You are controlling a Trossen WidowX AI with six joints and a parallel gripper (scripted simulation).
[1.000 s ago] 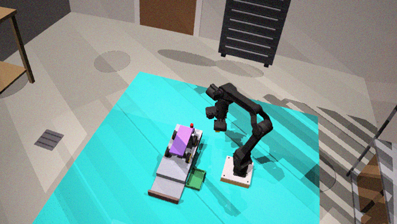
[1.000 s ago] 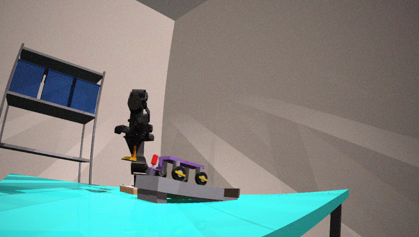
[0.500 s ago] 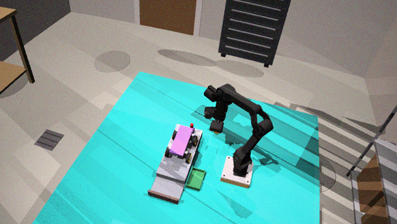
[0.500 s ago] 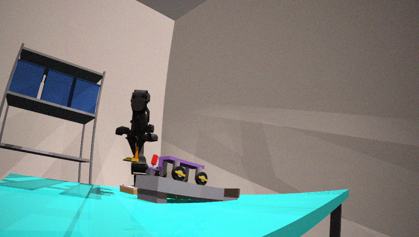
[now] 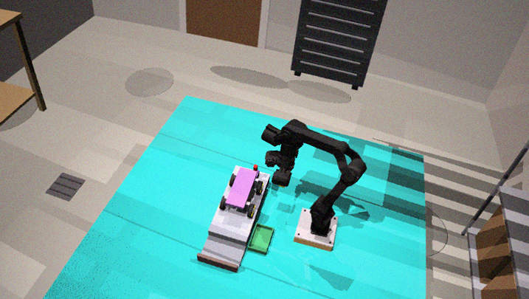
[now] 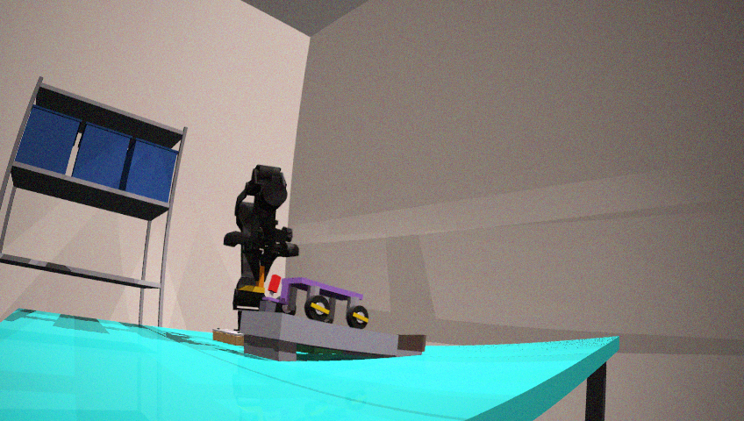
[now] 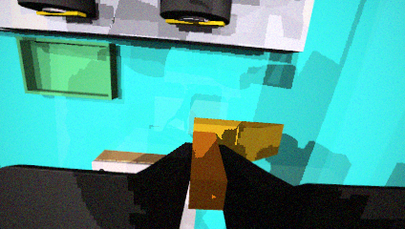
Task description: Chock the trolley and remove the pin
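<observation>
Now: the purple trolley 140 mm ahead of my gripper tip, 60 mm to the left of it and 50 mm below it. From my gripper tip the other things lie so: green tray: 180 mm to the left, 170 mm below, 30 mm ahead; yellow chock: 20 mm to the right, 10 mm below; red-headed stop pin: 120 mm ahead, 50 mm to the right, 30 mm below.
</observation>
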